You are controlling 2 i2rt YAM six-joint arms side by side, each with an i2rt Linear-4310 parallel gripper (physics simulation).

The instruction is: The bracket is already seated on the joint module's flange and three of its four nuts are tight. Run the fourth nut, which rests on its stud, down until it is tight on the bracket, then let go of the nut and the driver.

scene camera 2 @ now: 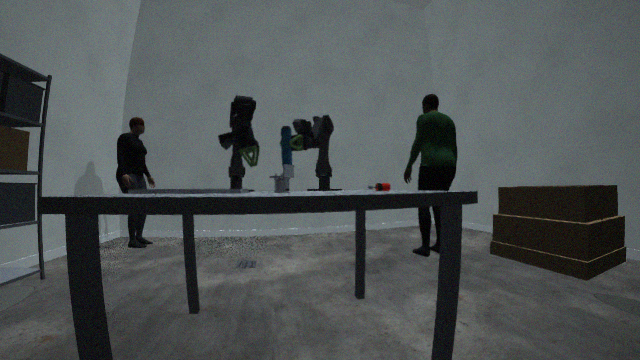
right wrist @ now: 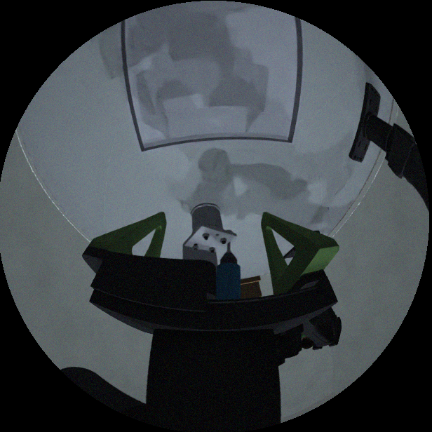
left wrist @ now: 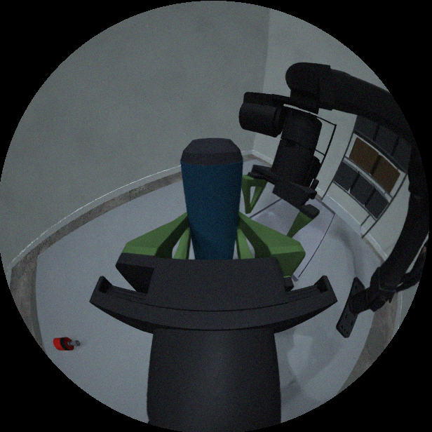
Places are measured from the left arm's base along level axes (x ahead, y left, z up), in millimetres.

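Pixels of known places: left gripper, between the fingertips: (scene camera 2: 284, 143); right gripper, between the fingertips: (scene camera 2: 253, 166); left arm's base, origin of its link: (scene camera 2: 324, 190).
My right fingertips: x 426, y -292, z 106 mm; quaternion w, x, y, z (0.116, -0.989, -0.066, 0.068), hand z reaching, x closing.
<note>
Ahead of a thing's pixels: the offset from my right fingertips to its top centre. "spot": to the spot under its first point.
The driver, with a blue handle {spot: 130 mm left, 10 mm back, 82 mm up} (scene camera 2: 286, 145) (left wrist: 212, 205) (right wrist: 228, 281), stands upright. My left gripper (scene camera 2: 293, 143) (left wrist: 212, 216) is shut on this handle. In the right wrist view the driver's thin shaft reaches the right edge of the pale bracket (right wrist: 201, 242) (scene camera 2: 289, 171); the fourth nut cannot be made out at its tip. Dark spots at several holes are too small to read as tight or loose. The bracket sits on the grey joint module {112 mm left, 14 mm back, 32 mm down} (right wrist: 206, 218) (scene camera 2: 281, 185). My right gripper (scene camera 2: 250, 155) (right wrist: 213, 217) is open and empty, to the left of the driver in scene camera 2.
A red-handled tool {525 mm left, 105 mm back, 72 mm down} (scene camera 2: 382, 186) (left wrist: 62, 344) lies on the table (scene camera 2: 250, 205). A dark-rimmed tray (right wrist: 142, 148) lies beyond the module in the right wrist view. Two people (scene camera 2: 132, 157) (scene camera 2: 437, 145) stand behind the table. A shelf rack (scene camera 2: 42, 200) and brown boxes (scene camera 2: 557, 200) stand at the sides.
</note>
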